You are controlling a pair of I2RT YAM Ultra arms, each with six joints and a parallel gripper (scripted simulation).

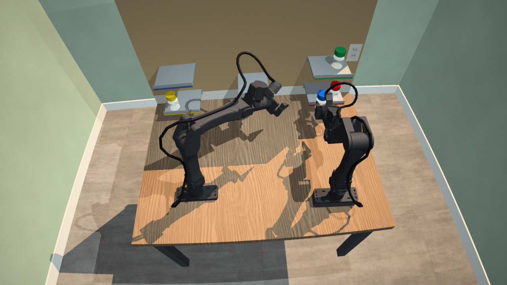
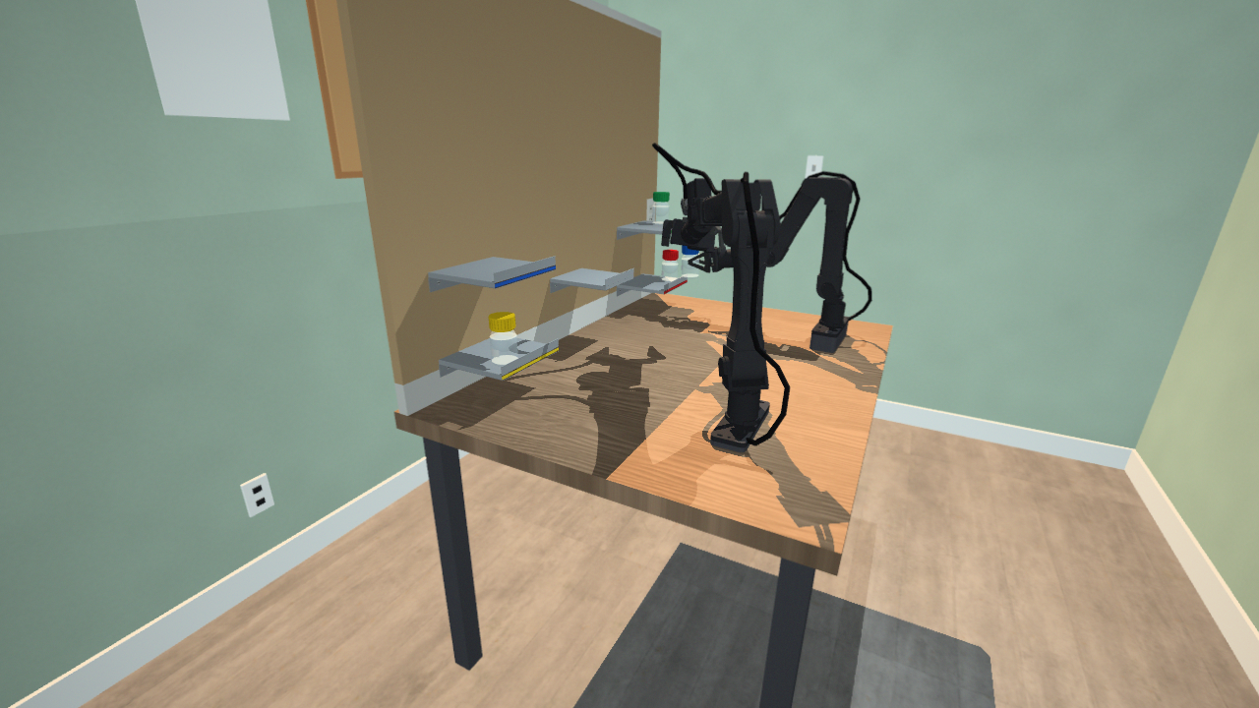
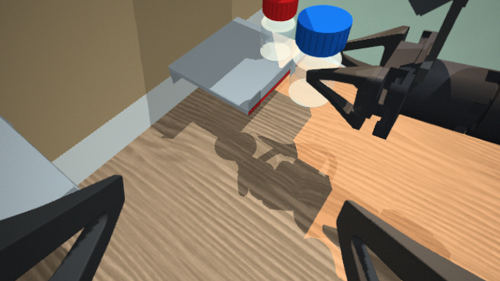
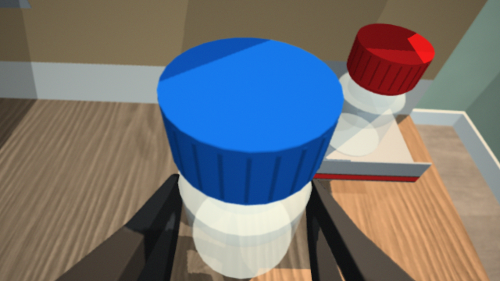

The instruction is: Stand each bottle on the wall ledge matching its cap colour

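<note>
Right now the blue-capped bottle is 1 cm ahead of my right hand and 1 cm below it. From my right hand the other things lie so: wall socket: 28 cm ahead, 19 cm to the right, 11 cm above; then red-capped bottle: 14 cm ahead, 9 cm to the right, 5 cm below; then green-capped bottle: 18 cm ahead, 8 cm to the right, 14 cm above.
</note>
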